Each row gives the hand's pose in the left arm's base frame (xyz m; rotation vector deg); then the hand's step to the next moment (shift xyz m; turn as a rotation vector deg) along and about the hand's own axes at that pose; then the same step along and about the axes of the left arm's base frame.
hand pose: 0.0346 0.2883 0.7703 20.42 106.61 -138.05
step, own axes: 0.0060 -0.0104 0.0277 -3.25 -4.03 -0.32
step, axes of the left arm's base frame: -0.0117 -0.0234 0.0150 2.39 1.10 4.47
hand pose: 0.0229 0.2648 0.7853 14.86 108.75 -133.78
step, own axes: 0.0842 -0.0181 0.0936 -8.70 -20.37 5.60
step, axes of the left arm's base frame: -0.0912 -0.0867 0.0184 4.10 -1.41 22.43
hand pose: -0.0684 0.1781 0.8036 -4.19 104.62 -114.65
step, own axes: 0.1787 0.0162 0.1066 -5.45 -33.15 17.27
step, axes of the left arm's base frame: -0.1235 -0.1621 -0.0451 1.38 -12.94 35.46
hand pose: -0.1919 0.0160 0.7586 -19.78 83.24 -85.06
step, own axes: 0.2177 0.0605 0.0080 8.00 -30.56 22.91
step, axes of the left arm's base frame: -0.0696 -0.1613 -0.1423 0.53 -26.20 28.92
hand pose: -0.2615 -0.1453 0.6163 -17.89 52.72 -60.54
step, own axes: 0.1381 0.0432 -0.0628 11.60 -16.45 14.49
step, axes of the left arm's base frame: 0.0020 -0.0841 -0.1334 3.24 -20.72 13.25
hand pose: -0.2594 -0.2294 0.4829 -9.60 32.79 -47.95
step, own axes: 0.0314 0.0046 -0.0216 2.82 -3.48 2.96
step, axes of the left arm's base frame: 0.0080 -0.0185 -0.0327 0.82 -4.65 2.56
